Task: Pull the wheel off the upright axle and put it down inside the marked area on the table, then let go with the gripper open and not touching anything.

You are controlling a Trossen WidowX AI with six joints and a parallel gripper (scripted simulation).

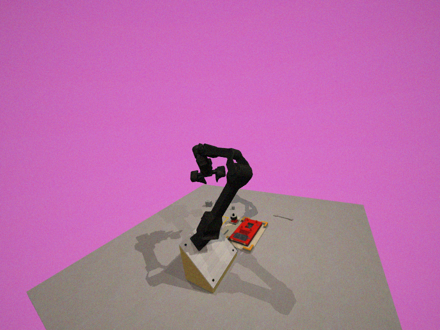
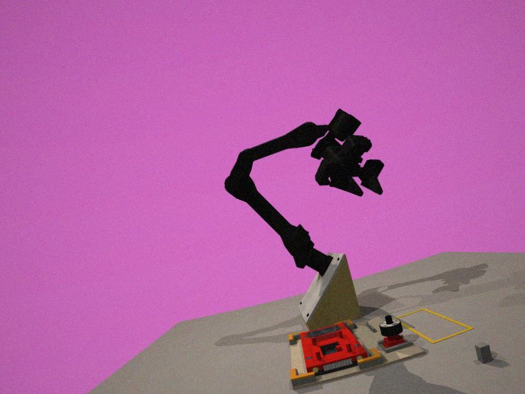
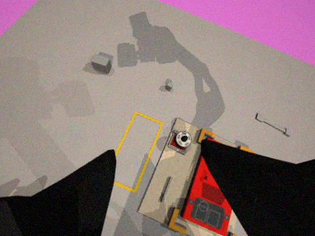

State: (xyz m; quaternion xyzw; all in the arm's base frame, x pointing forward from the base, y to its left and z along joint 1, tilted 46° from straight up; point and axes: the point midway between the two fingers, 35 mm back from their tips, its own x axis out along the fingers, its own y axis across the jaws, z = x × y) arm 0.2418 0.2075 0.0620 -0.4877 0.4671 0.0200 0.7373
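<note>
The black wheel lies 260 mm below my gripper tip, 90 mm ahead of it and 60 mm to the right of it. The rest, counted from my gripper tip: thin grey bar (320 mm to the right, 290 mm below, 260 mm ahead).
</note>
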